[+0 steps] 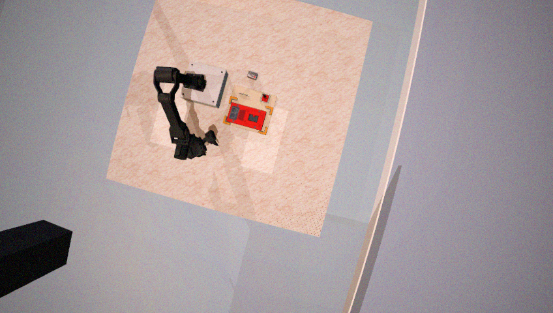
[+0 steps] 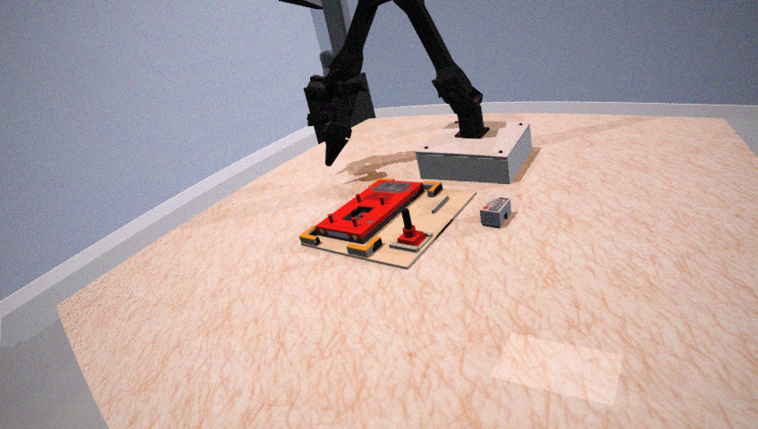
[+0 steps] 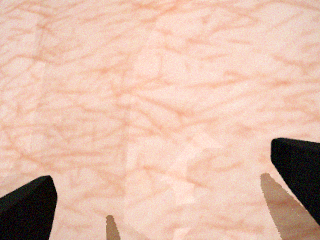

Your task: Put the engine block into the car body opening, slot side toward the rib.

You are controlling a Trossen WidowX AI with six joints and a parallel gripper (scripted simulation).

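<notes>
Right now the engine block is 9 cm ahead of my gripper tip, 47 cm to the left of it and 3 cm below it.
</notes>
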